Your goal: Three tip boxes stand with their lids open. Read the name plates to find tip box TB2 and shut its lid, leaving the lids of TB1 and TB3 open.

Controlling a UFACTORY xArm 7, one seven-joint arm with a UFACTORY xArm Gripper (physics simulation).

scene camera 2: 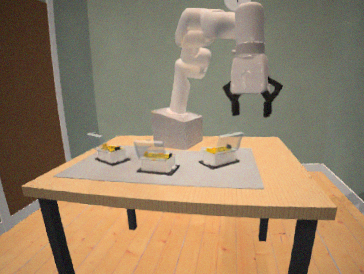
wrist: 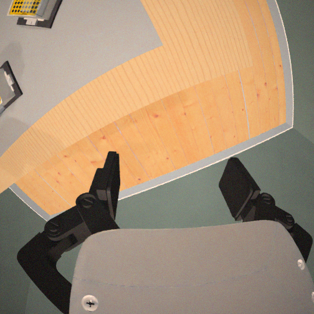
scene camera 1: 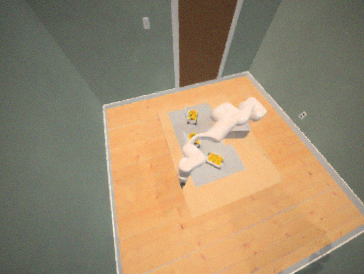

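Seen in the pictures: gripper, fingertip midpoint: (scene camera 2: 250, 116); arm's base, link origin: (scene camera 2: 176, 113).
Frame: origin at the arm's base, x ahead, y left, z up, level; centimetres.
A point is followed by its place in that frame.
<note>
Three white tip boxes with yellow tips have raised clear lids: left box (scene camera 2: 111, 155) @[x 42.8, y -17.7, z -13.6 cm] (scene camera 1: 192, 118), middle box (scene camera 2: 157, 165) @[x 47.3, y 7.8, z -14.6 cm] (scene camera 1: 194, 140), and right box (scene camera 2: 220, 159) @[x 33.9, y 31.1, z -15.0 cm] (scene camera 1: 215, 160). Their lids (scene camera 2: 94, 134) @[x 44.6, y -24.4, z -3.5 cm] (scene camera 2: 149, 145) @[x 51.6, y 7.0, z -5.1 cm] (scene camera 2: 231, 140) @[x 34.6, y 35.7, z -6.2 cm] stand open in scene view 2. The name plates cannot be read, so I cannot tell which box is TB2. Parts of two boxes (wrist: 30, 10) (wrist: 5, 90) show at the wrist view's upper left. My gripper (scene camera 2: 251, 115) @[x 61.6, y 43.9, z 8.0 cm] (wrist: 174, 169) is open and empty, high above the table's right side in scene view 2, apart from the boxes.
The boxes stand on a grey mat (scene camera 1: 220, 174) @[x 27.4, y 42.8, z -18.1 cm] (scene camera 2: 200, 181) @[x 50.9, y 26.4, z -18.1 cm] (wrist: 95, 45) on the wooden table (scene camera 1: 260, 175) @[x -7.6, y 51.2, z -18.4 cm] (scene camera 2: 295, 197) @[x 56.2, y 58.8, z -18.4 cm] (wrist: 200, 55). The arm's grey base block (scene camera 2: 176, 129) @[x 12.1, y 3.7, z -7.1 cm] (scene camera 1: 240, 132) @[x -0.4, y 11.7, z -5.9 cm] stands at the table's back in scene view 2. The arm reaches over the table.
</note>
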